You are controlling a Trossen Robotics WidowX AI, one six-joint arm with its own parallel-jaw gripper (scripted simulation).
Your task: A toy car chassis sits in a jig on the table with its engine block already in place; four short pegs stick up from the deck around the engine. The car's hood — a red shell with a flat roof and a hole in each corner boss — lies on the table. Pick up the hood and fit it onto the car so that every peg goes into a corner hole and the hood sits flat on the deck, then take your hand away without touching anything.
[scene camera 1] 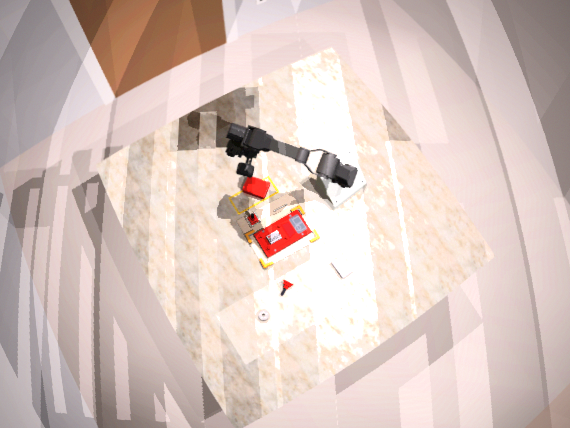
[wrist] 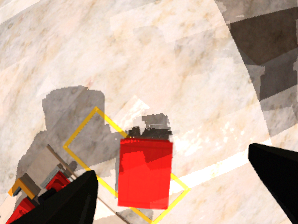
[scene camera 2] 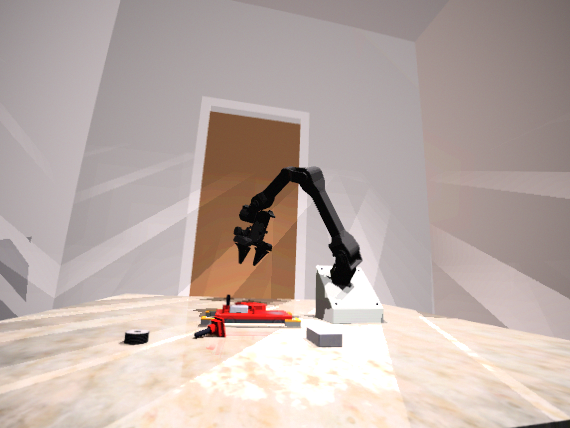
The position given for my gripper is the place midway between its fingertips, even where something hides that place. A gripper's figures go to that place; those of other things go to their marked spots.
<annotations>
My gripper (wrist: 174, 165) is 0.10 m from the lens. A red hood (wrist: 143, 182) is 0.25 m from the lens.
</annotations>
